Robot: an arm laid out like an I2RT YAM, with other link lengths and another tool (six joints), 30 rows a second.
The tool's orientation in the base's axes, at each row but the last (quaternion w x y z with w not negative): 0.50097 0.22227 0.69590 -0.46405; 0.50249 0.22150 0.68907 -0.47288; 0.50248 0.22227 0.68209 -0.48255; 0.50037 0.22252 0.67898 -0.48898; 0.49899 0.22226 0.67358 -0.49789; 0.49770 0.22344 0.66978 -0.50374
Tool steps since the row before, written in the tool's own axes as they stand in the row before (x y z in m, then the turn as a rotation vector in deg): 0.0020 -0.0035 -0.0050 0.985 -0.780 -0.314; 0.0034 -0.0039 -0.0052 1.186 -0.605 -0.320; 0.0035 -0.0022 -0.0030 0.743 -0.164 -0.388; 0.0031 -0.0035 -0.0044 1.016 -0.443 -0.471; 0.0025 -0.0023 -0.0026 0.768 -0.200 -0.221; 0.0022 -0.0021 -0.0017 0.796 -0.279 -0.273
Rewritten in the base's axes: -0.0060 0.0024 0.0000 -1.151 -0.248 -0.539; -0.0069 0.0022 -0.0011 -1.097 -0.197 -0.795; -0.0045 0.0011 -0.0021 -0.606 0.136 -0.586; -0.0060 0.0018 -0.0011 -0.975 0.040 -0.706; -0.0040 0.0009 -0.0012 -0.569 -0.035 -0.595; -0.0033 0.0003 -0.0010 -0.666 -0.025 -0.584
